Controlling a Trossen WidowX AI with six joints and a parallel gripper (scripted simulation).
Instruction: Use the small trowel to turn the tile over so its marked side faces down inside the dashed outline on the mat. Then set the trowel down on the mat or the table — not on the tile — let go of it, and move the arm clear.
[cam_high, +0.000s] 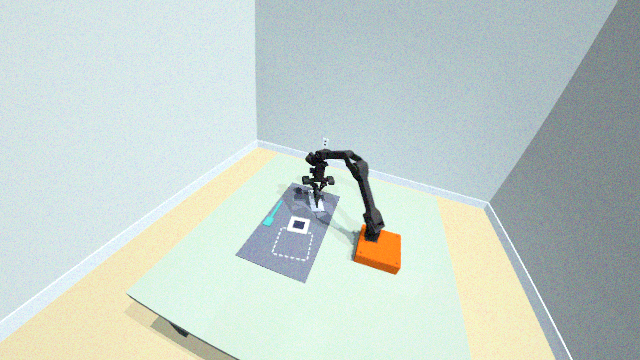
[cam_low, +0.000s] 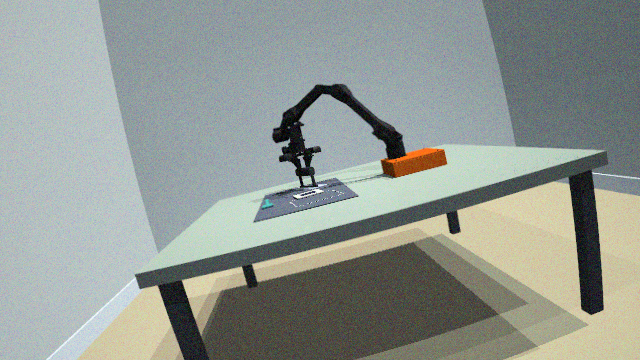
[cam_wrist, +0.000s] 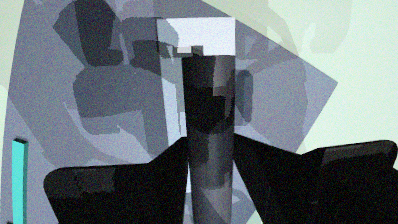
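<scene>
My gripper tip is 21 cm to the right of the grey mat, 8 cm above it and 5 cm short of it. Also, from my gripper tip: white tile (24 cm to the left, 6 cm below, 4 cm ahead); trowel (3 cm below, 2 cm to the left, 1 cm behind); teal tool (22 cm to the left, 19 cm ahead, 6 cm below).
</scene>
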